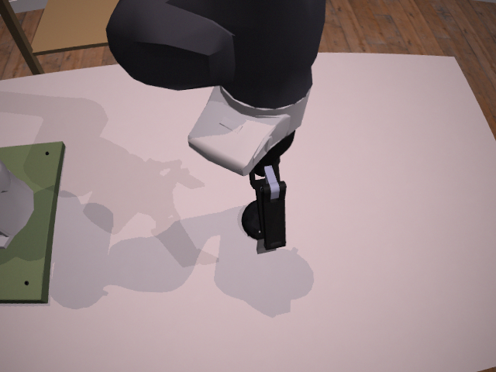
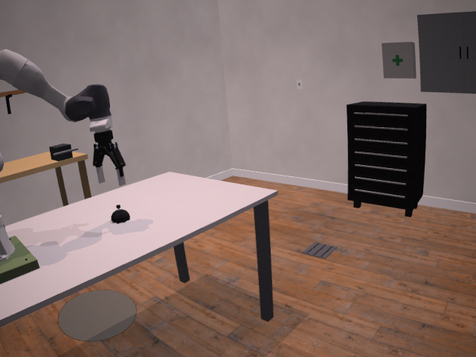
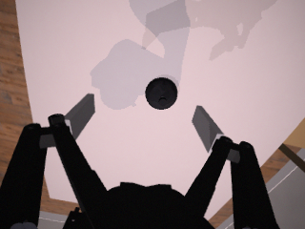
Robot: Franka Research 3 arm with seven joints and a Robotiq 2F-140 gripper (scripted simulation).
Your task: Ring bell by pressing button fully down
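The button is 13 cm below my hand, 4 cm to the left of it and 4 cm ahead of it. Also, from my hand: black bell: 15 cm below, 4 cm to the left, 4 cm ahead.
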